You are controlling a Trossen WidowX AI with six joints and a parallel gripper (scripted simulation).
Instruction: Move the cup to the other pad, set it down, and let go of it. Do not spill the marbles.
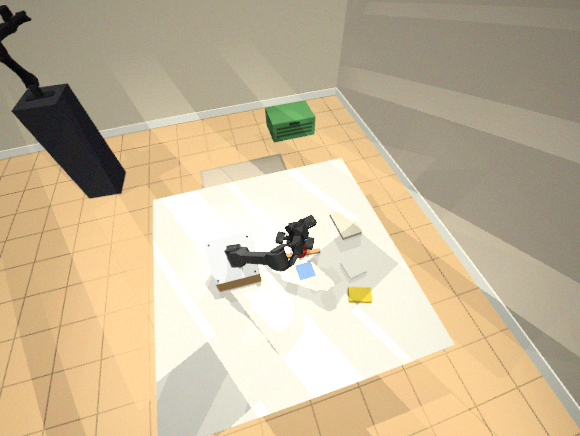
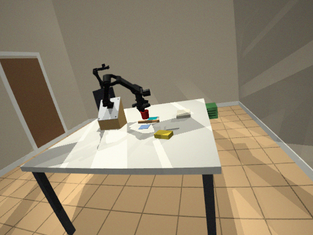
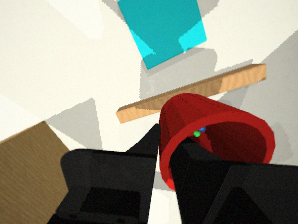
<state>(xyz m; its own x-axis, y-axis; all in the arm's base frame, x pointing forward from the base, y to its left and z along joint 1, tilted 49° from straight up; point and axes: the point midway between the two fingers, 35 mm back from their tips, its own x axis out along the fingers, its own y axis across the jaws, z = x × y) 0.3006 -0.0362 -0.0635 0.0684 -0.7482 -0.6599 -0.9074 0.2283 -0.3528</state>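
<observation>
My gripper tip is 10 cm to the right of the cyan pad, 9 cm above it and 4 cm short of it. Round my gripper tip: red cup 3 cm ahead, 2 cm to the right; thin wooden strip 8 cm below, 4 cm ahead; blue pad 9 cm to the right, 9 cm below, 4 cm ahead.
</observation>
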